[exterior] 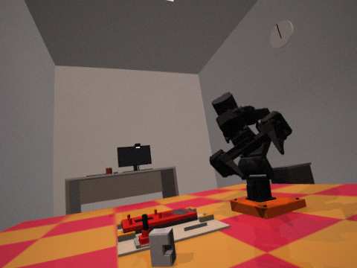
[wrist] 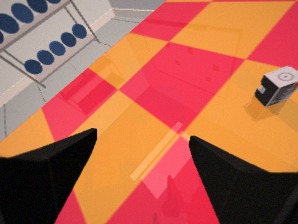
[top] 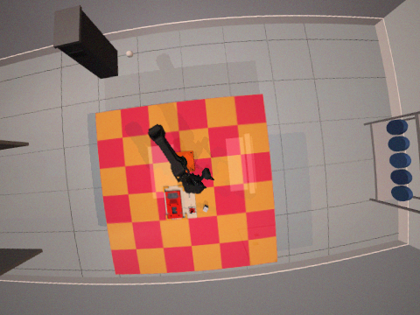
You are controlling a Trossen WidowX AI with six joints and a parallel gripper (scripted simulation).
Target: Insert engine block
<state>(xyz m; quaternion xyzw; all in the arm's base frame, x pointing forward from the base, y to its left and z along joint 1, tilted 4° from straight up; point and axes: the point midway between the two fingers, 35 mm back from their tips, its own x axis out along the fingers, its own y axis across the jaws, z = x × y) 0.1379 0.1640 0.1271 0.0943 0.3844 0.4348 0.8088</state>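
Now: the engine block 19 cm ahead of my gripper tip, 4 cm to the right of it and 11 cm below it.
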